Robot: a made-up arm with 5 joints. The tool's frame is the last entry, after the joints.
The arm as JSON. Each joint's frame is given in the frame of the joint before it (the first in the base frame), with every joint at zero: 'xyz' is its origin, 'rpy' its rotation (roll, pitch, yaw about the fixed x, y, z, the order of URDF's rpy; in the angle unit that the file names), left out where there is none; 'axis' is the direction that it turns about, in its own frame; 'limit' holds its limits. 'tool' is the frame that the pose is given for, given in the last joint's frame.
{
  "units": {
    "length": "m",
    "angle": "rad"
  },
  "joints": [
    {
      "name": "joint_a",
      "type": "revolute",
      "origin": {
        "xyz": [
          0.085,
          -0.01,
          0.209
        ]
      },
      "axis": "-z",
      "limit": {
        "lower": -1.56,
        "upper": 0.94
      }
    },
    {
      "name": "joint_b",
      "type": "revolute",
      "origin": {
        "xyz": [
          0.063,
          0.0,
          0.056
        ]
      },
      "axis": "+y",
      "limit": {
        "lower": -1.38,
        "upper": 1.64
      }
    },
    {
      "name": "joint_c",
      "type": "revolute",
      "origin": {
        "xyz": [
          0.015,
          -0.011,
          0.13
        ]
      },
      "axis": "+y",
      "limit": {
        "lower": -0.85,
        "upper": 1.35
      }
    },
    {
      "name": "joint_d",
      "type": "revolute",
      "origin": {
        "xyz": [
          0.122,
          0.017,
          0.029
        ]
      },
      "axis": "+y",
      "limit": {
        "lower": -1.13,
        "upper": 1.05
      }
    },
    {
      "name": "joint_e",
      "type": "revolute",
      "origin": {
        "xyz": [
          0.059,
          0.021,
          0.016
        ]
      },
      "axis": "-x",
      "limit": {
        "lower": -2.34,
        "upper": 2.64
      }
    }
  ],
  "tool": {
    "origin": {
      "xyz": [
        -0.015,
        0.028,
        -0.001
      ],
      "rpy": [
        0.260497,
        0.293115,
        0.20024
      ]
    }
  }
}
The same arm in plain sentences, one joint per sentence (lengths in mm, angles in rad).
The arm has five revolute joints in a row. What follows holds with every joint at zero, and every direction is one of the base frame's. Joint 1 lies 85.0 mm along +x and 10.0 mm along -y and 209.0 mm along +z from the base frame's origin and turns about -z, from -1.5600 to 0.9400 rad. Joint 2 lies 63.0 mm along +x and 56.0 mm along +z from joint 1 and turns about +y, from -1.3800 to 1.6400 rad. Joint 3 lies 15.0 mm along +x and 11.0 mm along -y and 130.0 mm along +z from joint 2 and turns about +y, from -0.8500 to 1.3500 rad. Joint 4 lies 122.0 mm along +x and 17.0 mm along +y and 29.0 mm along +z from joint 3 and turns about +y, from -1.1300 to 1.0500 rad. Joint 5 lies 59.0 mm along +x and 21.0 mm along +y and 16.0 mm along +z from joint 4 and turns about -x, from -2.3400 to 2.6400 rad. The tool frame, which is the frame that the pose is given for, lies 15.0 mm along -x and 28.0 mm along +y and 1.0 mm along -z from joint 5; its axes are the base frame's turned by roll 0.2605, pitch 0.2931 and yaw 0.2002 rad (as in URDF: about the fixed x, then y, then z).
